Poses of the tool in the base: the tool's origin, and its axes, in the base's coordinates. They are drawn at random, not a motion.
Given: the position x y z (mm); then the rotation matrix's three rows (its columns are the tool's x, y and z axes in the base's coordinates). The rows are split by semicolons.
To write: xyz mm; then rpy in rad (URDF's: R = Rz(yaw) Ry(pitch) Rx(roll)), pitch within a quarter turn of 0, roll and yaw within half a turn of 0. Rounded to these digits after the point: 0 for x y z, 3 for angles.
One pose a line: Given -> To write
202, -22, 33; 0.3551, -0.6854, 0.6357; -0.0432, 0.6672, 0.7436; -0.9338, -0.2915, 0.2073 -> 202, -22, 33, -0.953, 1.205, -0.121
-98, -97, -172; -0.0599, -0.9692, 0.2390; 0.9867, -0.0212, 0.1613; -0.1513, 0.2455, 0.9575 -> -98, -97, -172, 0.251, 0.152, 1.631
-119, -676, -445; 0.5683, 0.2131, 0.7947; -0.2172, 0.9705, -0.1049; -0.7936, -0.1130, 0.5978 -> -119, -676, -445, -0.187, 0.917, -0.365
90, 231, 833; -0.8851, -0.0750, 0.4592; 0.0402, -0.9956, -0.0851; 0.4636, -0.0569, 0.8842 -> 90, 231, 833, -0.064, -0.482, 3.096
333, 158, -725; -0.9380, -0.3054, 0.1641; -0.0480, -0.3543, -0.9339; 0.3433, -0.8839, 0.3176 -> 333, 158, -725, -1.226, -0.350, -3.090
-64, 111, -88; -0.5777, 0.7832, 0.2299; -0.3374, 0.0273, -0.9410; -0.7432, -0.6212, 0.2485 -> -64, 111, -88, -1.190, 0.838, -2.613
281, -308, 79; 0.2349, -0.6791, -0.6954; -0.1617, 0.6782, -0.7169; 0.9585, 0.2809, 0.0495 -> 281, -308, 79, 1.396, -1.282, -0.603
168, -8, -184; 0.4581, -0.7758, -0.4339; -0.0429, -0.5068, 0.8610; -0.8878, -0.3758, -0.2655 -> 168, -8, -184, -2.186, 1.093, -0.093
